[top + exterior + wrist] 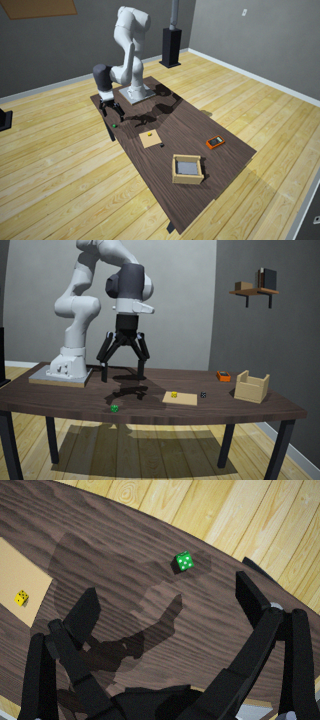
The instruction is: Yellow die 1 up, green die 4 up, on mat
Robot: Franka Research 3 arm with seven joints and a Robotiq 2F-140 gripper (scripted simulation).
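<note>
Now: hand 3 cm past the green die, 1 cm to the left of it and 11 cm above it. Also, from my hand: yellow die: 21 cm ahead, 18 cm to the left, 11 cm below; black die: 34 cm ahead, 21 cm to the left, 11 cm below; tan mat: 24 cm ahead, 17 cm to the left, 12 cm below.
</note>
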